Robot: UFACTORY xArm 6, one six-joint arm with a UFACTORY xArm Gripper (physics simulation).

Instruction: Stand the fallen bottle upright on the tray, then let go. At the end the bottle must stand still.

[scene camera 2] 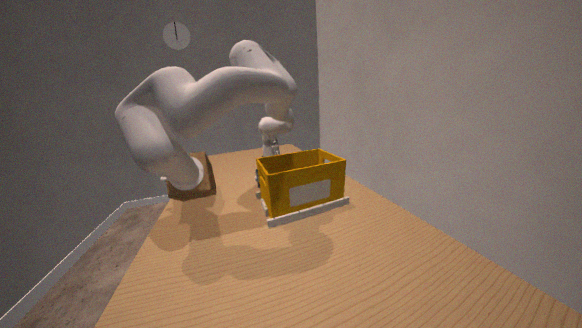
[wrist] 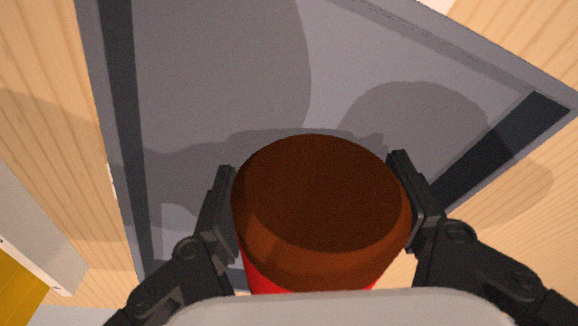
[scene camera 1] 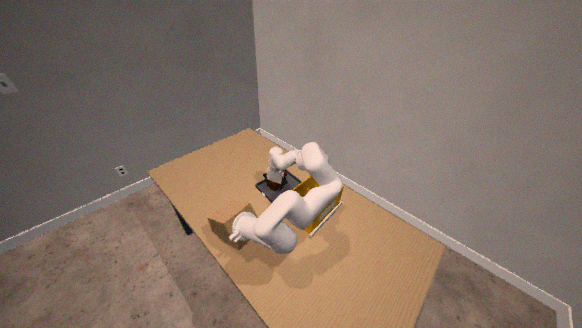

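Pixels of known places: gripper, fingertip midpoint: (wrist: pixel 310 175) (scene camera 1: pixel 274 187); arm's base at its link origin: (scene camera 2: pixel 186 173) (scene camera 1: pixel 244 225).
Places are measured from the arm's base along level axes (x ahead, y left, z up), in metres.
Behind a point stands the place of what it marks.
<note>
The brown bottle (scene camera 1: pixel 273 185) {x 0.346, y 0.148, z -0.100 m} (wrist: pixel 325 200) {x 0.344, y 0.155, z -0.105 m} with a red label lies over the dark grey tray (scene camera 1: pixel 293 181) {x 0.500, y 0.109, z -0.153 m} (wrist: pixel 215 65) {x 0.321, y 0.107, z -0.153 m}. In the wrist view its round base faces the camera, and its label shows below the base; its neck is hidden. My gripper (scene camera 1: pixel 276 183) {x 0.368, y 0.159, z -0.141 m} (wrist: pixel 310 175) {x 0.368, y 0.159, z -0.141 m} is shut on the bottle near its base, with one black finger against each side. In scene camera 2 the bottle does not show, and the fingertips are hidden behind the yellow crate.
The yellow crate (scene camera 1: pixel 305 186) {x 0.417, y -0.041, z -0.034 m} (scene camera 2: pixel 280 196) {x 0.285, y -0.213, z -0.060 m} (wrist: pixel 17 290) {x 0.498, y -0.038, z -0.115 m} stands close beside the tray, with white strips (scene camera 2: pixel 310 213) {x 0.379, y -0.229, z -0.145 m} along its foot. A brown wooden block (scene camera 1: pixel 222 233) {x -0.075, y 0.079, z -0.053 m} (scene camera 2: pixel 208 175) {x 0.075, y -0.006, z -0.021 m} stands by the arm's base. The wooden table's (scene camera 1: pixel 370 260) {x 0.331, y -0.511, z -0.158 m} (scene camera 2: pixel 380 270) {x 0.418, y -0.492, z -0.158 m} back edge runs near the wall.
</note>
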